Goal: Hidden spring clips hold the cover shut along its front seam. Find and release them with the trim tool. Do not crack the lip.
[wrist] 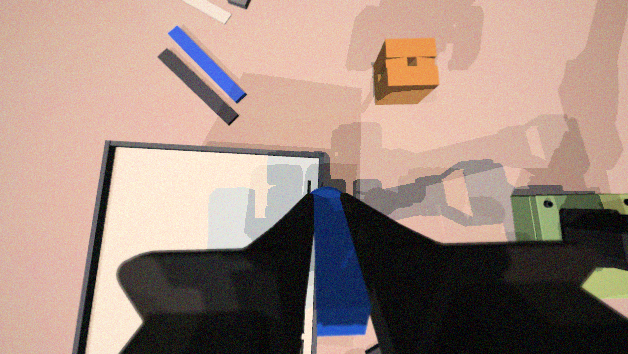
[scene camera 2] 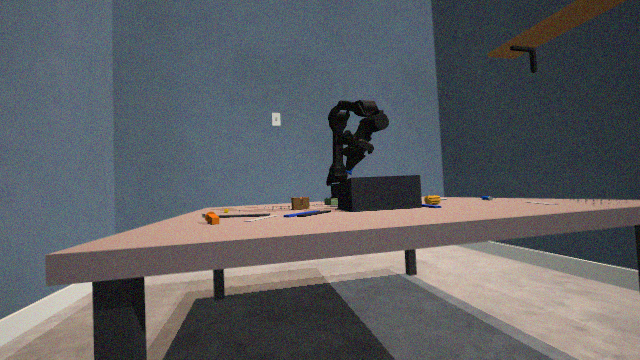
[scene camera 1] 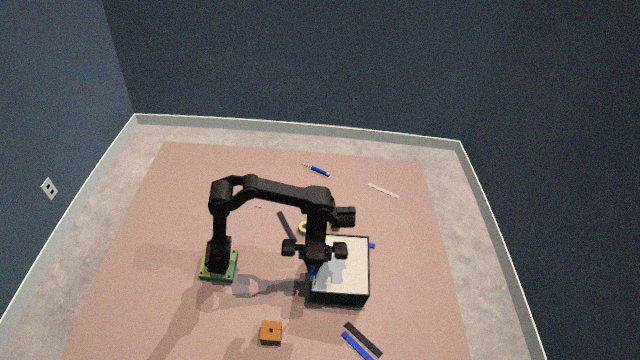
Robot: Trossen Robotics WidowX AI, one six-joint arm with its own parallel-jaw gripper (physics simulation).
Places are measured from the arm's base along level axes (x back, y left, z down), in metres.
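Pixels of known places: gripper, between the fingertips: (wrist: 326,200) (scene camera 2: 347,171) (scene camera 1: 312,273); arm's base, origin of its link: (wrist: 590,237) (scene camera 2: 337,197) (scene camera 1: 218,264).
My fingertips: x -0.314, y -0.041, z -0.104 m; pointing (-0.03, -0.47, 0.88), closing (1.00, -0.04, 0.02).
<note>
For each thing: its top centre in the pictures, then the offset to it from my fingertips. "spot": a spot on its surface instead.
- box, centre of its top: (wrist: 199,287) (scene camera 1: 342,261) (scene camera 2: 375,177) dy +0.069, dx -0.093, dz +0.033 m
- white cover, a spot on its surface: (wrist: 165,200) spot: dy +0.004, dx -0.133, dz +0.041 m
- blue trim tool, centre of its top: (wrist: 338,241) (scene camera 1: 314,261) (scene camera 2: 349,156) dy +0.010, dx +0.001, dz -0.052 m
- short dark mark, a spot on its surface: (wrist: 309,187) spot: dy -0.009, dx -0.012, dz +0.052 m
- orange block, centre of its top: (wrist: 412,61) (scene camera 1: 270,330) (scene camera 2: 300,197) dy -0.163, dx +0.106, dz +0.089 m
- blue strip, centre of its top: (wrist: 205,62) (scene camera 1: 360,349) dy -0.190, dx -0.170, dz +0.128 m
- blue-handled tool, centre of its top: (scene camera 1: 315,167) dy +0.581, dx +0.016, dz +0.116 m
The box (scene camera 1: 340,300) (scene camera 2: 385,192) is black, with a white cover (scene camera 1: 352,265) (wrist: 165,200) inside a thin dark rim. The blue trim tool (scene camera 1: 313,270) (scene camera 2: 349,172) (wrist: 341,280) is in my gripper (scene camera 1: 313,265) (wrist: 326,200), which is shut on it. The tool points down at the box's edge on the arm-base side, near one corner in the wrist view. A short dark mark (wrist: 309,187) shows on the cover beside the tool's far end. The fingers hide the tip's contact and much of that seam. No clips can be made out.
An orange block (scene camera 1: 271,332) (scene camera 2: 300,203) (wrist: 412,70) stands off the box's corner. A blue strip (scene camera 1: 357,346) (wrist: 207,64) and a dark strip (scene camera 1: 363,340) (wrist: 199,86) lie nearby. Another dark strip (scene camera 1: 286,226) and a blue-handled tool (scene camera 1: 320,171) lie behind. The green base (scene camera 1: 232,260) (wrist: 550,220) carries the arm.
</note>
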